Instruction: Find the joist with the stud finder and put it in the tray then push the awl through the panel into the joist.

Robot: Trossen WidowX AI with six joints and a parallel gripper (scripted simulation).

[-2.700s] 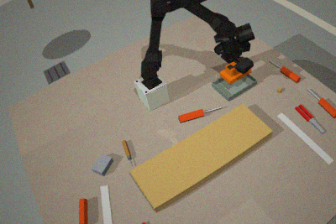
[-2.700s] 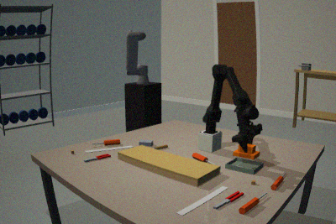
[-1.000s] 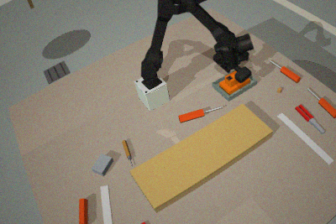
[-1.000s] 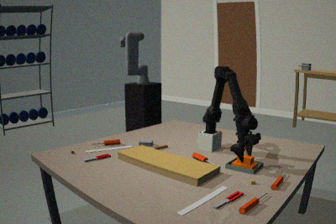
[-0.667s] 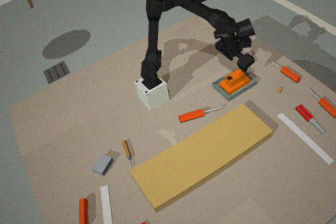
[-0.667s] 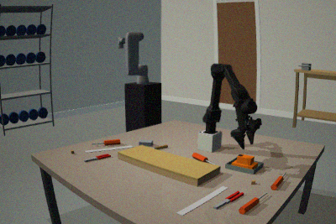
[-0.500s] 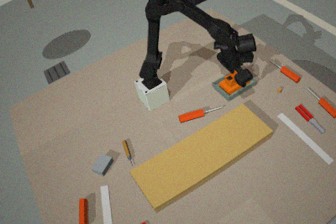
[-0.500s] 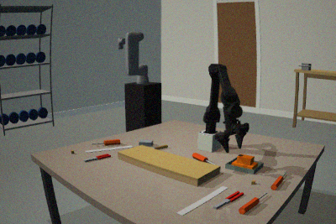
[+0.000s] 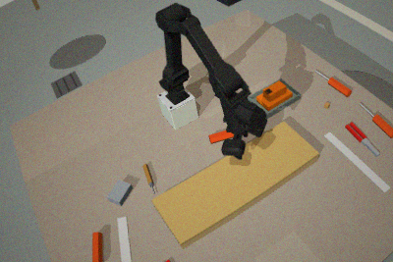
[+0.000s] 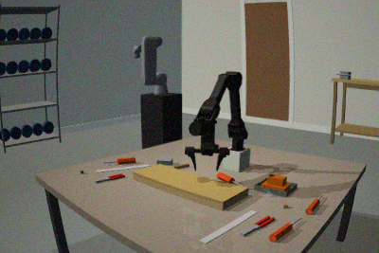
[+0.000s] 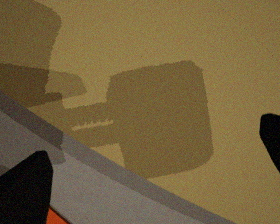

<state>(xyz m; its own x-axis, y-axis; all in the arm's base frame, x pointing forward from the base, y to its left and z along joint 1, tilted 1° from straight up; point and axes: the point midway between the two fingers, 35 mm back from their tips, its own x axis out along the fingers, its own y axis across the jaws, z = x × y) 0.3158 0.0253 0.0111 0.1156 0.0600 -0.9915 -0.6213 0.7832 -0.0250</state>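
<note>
Now: the awl 140 mm behind my gripper tip, 280 mm to the right of it and 80 mm below it. The rest, counted from my gripper tip: orange stud finder (140 mm behind, 260 mm to the left, 40 mm below); grey-green tray (140 mm behind, 280 mm to the left, 70 mm below); grey block (170 mm behind, 380 mm to the right, 70 mm below).
</note>
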